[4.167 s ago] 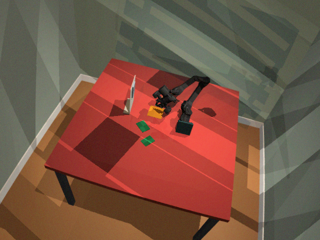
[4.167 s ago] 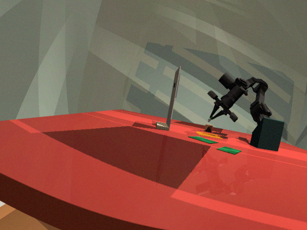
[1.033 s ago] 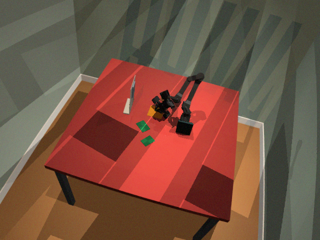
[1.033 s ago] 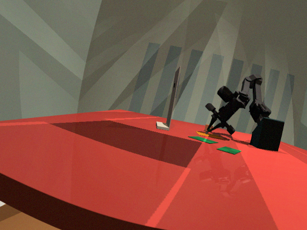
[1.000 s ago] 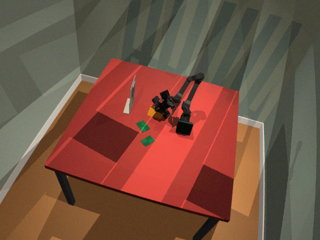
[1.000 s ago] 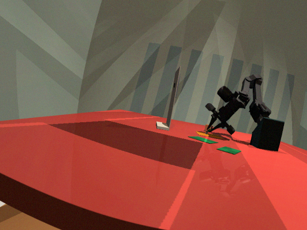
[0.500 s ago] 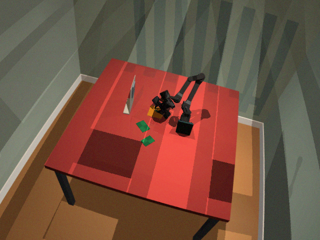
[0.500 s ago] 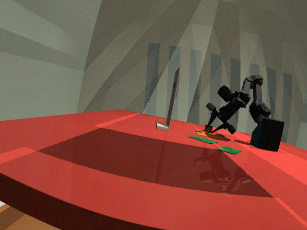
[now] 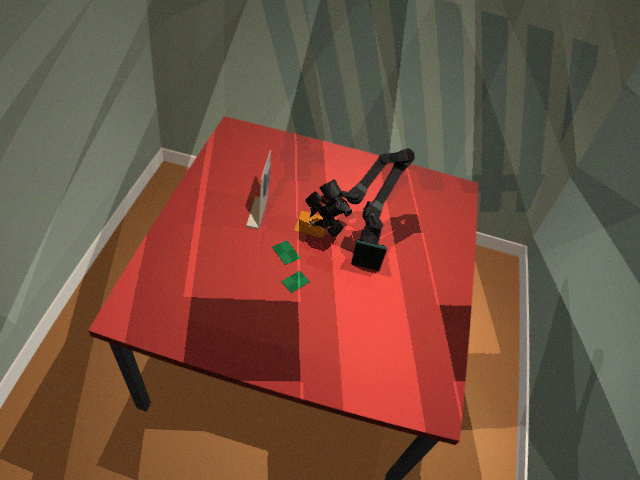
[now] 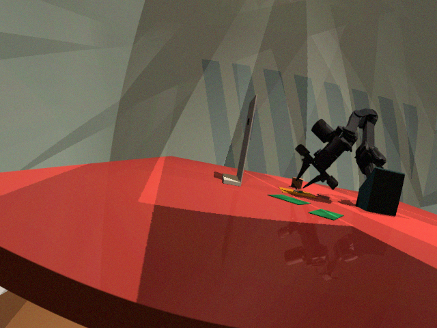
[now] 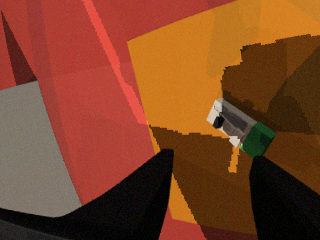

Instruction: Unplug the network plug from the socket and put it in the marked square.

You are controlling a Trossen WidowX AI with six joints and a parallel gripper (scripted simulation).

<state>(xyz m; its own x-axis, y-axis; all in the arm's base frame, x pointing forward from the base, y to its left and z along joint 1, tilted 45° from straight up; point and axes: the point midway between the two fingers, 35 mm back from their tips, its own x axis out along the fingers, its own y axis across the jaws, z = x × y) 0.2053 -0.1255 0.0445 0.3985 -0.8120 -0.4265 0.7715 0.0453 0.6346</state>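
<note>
Right now the network plug is 10 mm to the right of my gripper tip and 20 mm below it. Round my gripper tip: marked square: 30 mm below; upright panel: 210 mm ahead, 10 mm to the right, 100 mm above.
</note>
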